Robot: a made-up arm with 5 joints.
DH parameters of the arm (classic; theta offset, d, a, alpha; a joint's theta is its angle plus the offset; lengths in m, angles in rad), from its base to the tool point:
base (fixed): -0.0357 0 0.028 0
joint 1: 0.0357 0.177 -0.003 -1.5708
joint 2: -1.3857 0 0.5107 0
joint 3: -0.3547 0 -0.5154 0
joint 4: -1.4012 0 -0.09 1.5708
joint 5: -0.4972 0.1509 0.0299 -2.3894
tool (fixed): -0.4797 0.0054 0 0
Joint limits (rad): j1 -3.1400..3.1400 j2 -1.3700..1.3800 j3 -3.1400..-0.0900 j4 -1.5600..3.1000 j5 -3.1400..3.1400
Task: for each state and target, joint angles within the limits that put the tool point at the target. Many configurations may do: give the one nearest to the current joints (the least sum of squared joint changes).
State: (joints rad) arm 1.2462 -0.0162 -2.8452 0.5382 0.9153
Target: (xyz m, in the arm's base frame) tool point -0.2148 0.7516 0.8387
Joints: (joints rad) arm 1.8640 0.1585 -2.0002 0.9261 0.8923
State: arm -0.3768 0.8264 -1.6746 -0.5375 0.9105
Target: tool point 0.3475 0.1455 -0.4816
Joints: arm 0.3554 1.3800 -0.9553 0.2126 1.4278
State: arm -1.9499 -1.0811 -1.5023 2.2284 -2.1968
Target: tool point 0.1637 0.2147 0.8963
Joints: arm -2.1941 -1.2708 -1.6691 2.2187 -2.2186
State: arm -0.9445 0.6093 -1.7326 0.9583 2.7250
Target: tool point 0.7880 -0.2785 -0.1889
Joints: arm -0.3770 0.9470 -1.4582 1.0206 2.7078
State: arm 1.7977 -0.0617 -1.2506 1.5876 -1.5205
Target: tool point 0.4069 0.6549 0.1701
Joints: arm 1.0844 0.4308 -1.3338 1.4330 -1.5423
